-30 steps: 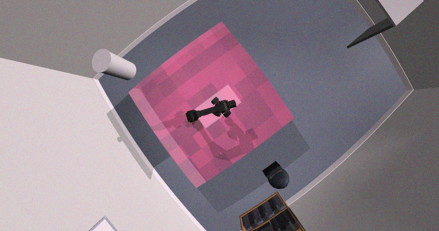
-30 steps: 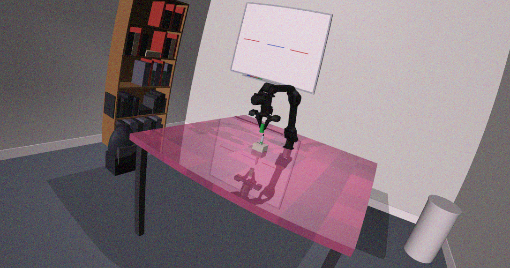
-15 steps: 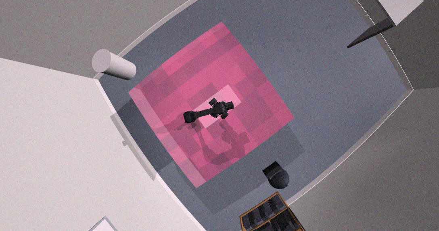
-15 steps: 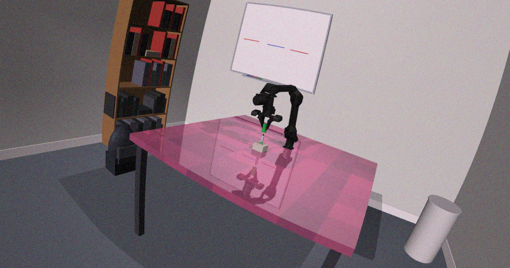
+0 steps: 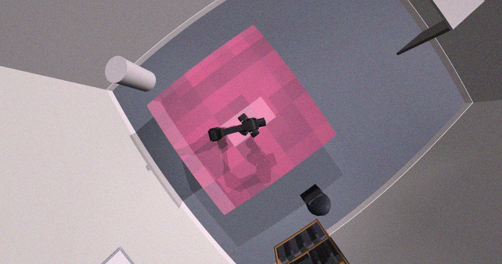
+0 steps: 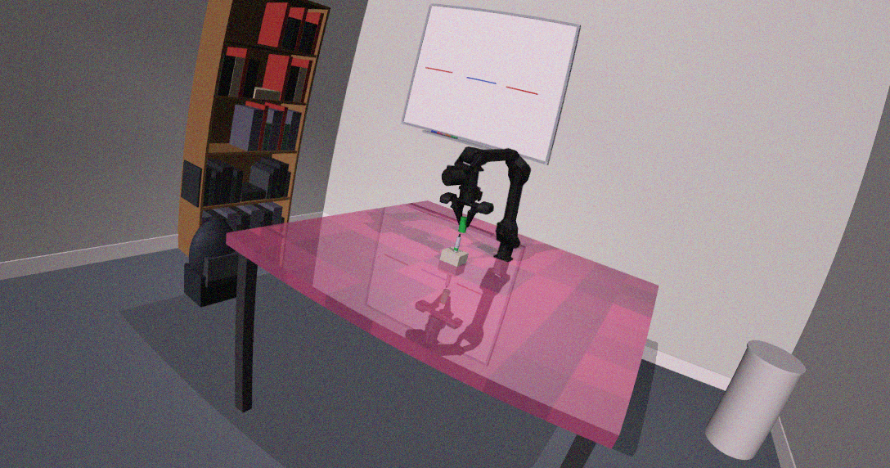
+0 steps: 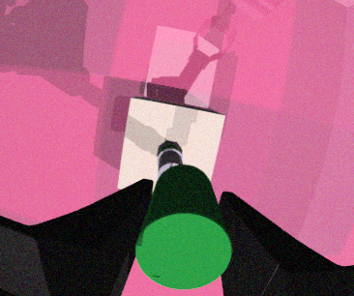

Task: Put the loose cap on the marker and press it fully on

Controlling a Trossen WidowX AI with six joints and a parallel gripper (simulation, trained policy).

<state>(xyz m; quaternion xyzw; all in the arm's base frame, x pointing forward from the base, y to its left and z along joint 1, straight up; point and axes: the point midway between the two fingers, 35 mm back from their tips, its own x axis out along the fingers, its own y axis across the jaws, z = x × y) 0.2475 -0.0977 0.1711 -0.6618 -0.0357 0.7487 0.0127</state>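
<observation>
My gripper tip is 10 mm short of the white holder block and 120 mm above it. Also, from my gripper tip: green cap (10 mm ahead, 10 mm above).
</observation>
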